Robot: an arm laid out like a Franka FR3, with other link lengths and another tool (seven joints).
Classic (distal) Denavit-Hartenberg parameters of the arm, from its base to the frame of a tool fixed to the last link. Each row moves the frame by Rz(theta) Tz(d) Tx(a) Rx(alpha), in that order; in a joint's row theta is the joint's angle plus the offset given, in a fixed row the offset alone. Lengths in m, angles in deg.
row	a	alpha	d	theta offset
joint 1	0.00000	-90.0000	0.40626	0.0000
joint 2	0.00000	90.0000	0.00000	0.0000
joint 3	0.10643	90.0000	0.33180	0.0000
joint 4	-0.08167	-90.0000	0.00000	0.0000
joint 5	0.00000	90.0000	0.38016	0.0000
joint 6	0.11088	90.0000	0.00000	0.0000
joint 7	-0.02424	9.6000	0.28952	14.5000
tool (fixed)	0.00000	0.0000	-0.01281	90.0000
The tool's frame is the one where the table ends.
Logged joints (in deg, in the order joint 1, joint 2, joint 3, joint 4, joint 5, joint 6, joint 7), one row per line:
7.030, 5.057, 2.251, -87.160, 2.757, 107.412, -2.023
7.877, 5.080, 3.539, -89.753, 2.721, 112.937, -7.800
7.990, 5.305, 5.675, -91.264, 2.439, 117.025, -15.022
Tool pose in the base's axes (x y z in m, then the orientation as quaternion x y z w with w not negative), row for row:
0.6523, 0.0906, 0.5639, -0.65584, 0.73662, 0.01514, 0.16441
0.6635, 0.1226, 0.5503, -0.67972, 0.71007, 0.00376, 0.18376
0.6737, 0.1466, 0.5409, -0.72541, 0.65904, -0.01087, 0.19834
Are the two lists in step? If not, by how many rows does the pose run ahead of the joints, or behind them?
The pose runs 1 row behind the joints: the pose in row i belongs to the joints in row i - 1.
